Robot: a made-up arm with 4 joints. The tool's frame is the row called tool. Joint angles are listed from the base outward. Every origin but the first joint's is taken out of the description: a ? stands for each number. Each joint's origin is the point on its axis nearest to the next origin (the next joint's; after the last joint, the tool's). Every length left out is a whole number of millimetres.
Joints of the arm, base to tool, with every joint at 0 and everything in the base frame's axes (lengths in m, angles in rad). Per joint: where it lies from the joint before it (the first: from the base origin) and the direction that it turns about. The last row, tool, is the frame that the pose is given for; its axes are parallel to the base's.
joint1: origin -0.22 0 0.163 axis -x
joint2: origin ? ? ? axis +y
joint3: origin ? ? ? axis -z
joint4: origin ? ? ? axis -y
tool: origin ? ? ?
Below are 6 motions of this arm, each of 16 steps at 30 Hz.
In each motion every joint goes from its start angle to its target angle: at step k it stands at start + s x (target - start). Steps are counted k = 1, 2, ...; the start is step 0. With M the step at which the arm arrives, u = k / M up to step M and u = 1 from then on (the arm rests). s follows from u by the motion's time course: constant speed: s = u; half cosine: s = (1 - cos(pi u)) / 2; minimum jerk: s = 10 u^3 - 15 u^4 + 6 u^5.
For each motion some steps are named. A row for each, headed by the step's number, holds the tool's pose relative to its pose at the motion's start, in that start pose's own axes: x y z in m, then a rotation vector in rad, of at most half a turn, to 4 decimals.
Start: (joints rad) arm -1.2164 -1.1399 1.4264 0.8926
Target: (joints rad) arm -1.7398 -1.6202 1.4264 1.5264
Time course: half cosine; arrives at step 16
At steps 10, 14, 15, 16:
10: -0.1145 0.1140 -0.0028 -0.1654 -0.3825 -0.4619
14: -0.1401 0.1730 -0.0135 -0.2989 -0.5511 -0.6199
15: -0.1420 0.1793 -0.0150 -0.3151 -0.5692 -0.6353
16: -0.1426 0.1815 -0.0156 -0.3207 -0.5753 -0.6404

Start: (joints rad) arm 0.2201 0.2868 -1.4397 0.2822
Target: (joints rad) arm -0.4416 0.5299 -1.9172 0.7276
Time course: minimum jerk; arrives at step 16
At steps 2, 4, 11, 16:
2: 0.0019 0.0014 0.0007 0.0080 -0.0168 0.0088
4: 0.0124 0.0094 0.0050 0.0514 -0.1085 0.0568
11: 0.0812 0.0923 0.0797 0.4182 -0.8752 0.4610
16: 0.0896 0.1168 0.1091 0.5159 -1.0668 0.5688

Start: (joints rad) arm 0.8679 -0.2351 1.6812 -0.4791
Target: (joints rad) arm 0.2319 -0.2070 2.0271 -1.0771
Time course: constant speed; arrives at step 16
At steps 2, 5, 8, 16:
2: -0.0114 -0.0047 0.0000 0.0186 0.1509 -0.0604
5: -0.0294 -0.0113 0.0013 0.0493 0.3761 -0.1513
8: -0.0486 -0.0172 0.0044 0.0839 0.5991 -0.2434
16: -0.1051 -0.0276 0.0249 0.1981 1.1775 -0.5010

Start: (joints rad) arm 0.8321 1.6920 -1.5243 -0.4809
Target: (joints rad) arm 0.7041 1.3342 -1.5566 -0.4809
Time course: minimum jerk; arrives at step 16
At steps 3, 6, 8, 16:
3: -0.0003 0.0009 0.0023 -0.0191 -0.0001 -0.0012
6: -0.0015 0.0060 0.0133 -0.1077 -0.0016 -0.0065
8: -0.0029 0.0120 0.0243 -0.1956 -0.0048 -0.0116
16: -0.0066 0.0293 0.0484 -0.3908 -0.0183 -0.0229

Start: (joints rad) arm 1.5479 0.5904 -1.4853 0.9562
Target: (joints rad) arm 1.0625 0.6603 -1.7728 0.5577
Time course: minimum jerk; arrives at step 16
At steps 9, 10, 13, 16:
9: 0.0912 0.0546 -0.0108 0.2852 -0.0029 0.2022
10: 0.1072 0.0665 -0.0082 0.3273 -0.0049 0.2487
13: 0.1394 0.0933 0.0018 0.4054 -0.0114 0.3544
16: 0.1460 0.0993 0.0048 0.4204 -0.0133 0.3786

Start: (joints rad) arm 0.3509 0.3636 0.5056 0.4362
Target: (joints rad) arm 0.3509 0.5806 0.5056 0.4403
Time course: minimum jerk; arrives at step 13
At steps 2, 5, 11, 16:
2: 0.0000 -0.0002 0.0008 -0.0027 0.0053 0.0013
5: -0.0001 -0.0021 0.0087 -0.0277 0.0541 0.0129
11: 0.0016 -0.0059 0.0292 -0.0924 0.1805 0.0433
16: 0.0017 -0.0060 0.0300 -0.0952 0.1858 0.0446

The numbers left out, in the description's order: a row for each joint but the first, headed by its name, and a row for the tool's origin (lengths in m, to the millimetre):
joint2: 0 0.159 0.038
joint3: -0.072 0 -0.127
joint4: 0.103 -0.204 0
tool: -0.02 0 0.071

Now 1 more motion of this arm.
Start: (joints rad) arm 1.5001 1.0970 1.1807 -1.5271
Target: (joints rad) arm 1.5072 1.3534 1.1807 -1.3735
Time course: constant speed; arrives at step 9
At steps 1, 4, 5, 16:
1: -0.0069 -0.0026 -0.0013 -0.0007 -0.0066 -0.0265
4: -0.0280 -0.0092 -0.0050 -0.0054 -0.0261 -0.1058
5: -0.0351 -0.0110 -0.0060 -0.0078 -0.0325 -0.1321
16: -0.0641 -0.0158 -0.0097 -0.0220 -0.0576 -0.2371

